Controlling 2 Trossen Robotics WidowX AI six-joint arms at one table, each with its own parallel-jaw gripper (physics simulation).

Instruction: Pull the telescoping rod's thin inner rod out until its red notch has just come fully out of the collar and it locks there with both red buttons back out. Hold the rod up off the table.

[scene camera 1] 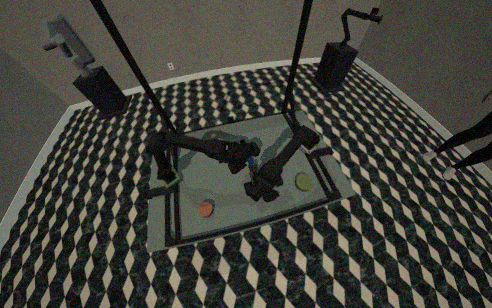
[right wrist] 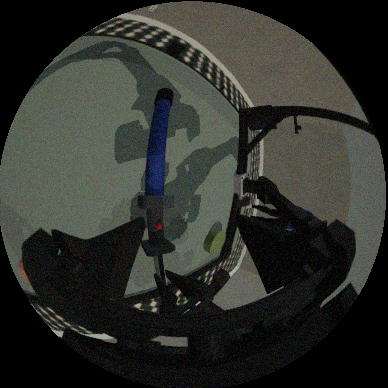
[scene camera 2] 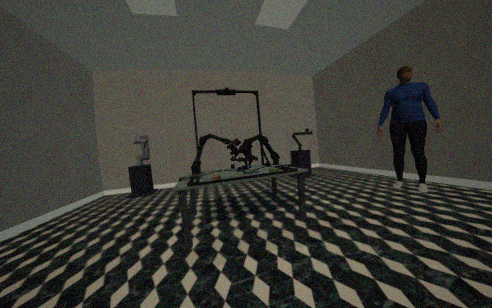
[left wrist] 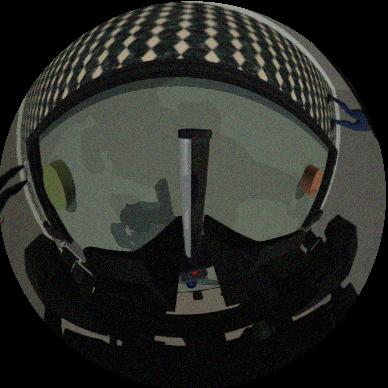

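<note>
The telescoping rod [scene camera 1: 251, 166] hangs above the table [scene camera 1: 220, 186] between my two arms. In the right wrist view its blue outer tube [right wrist: 157, 144] points away and the grey collar [right wrist: 156, 213] shows one red button [right wrist: 158, 226]. In the left wrist view the thin inner rod [left wrist: 191, 188] points away, with the collar and a red button [left wrist: 194, 271] close to the camera. My left gripper [left wrist: 192, 219] [scene camera 1: 254, 181] is shut on the thin inner rod. My right gripper [right wrist: 191, 221] [scene camera 1: 247, 164] is open, and the collar is just inside one of its fingers. In scene camera 2 both grippers [scene camera 2: 240, 154] are small and dark above the table.
An orange disc [scene camera 1: 205, 209] [left wrist: 311, 180] lies at the front left of the table and a green disc [scene camera 1: 303, 181] [left wrist: 57, 185] [right wrist: 214, 241] at the right. Black gantry posts [scene camera 1: 293, 76] stand at the table's back corners. A person [scene camera 2: 392, 122] stands far off.
</note>
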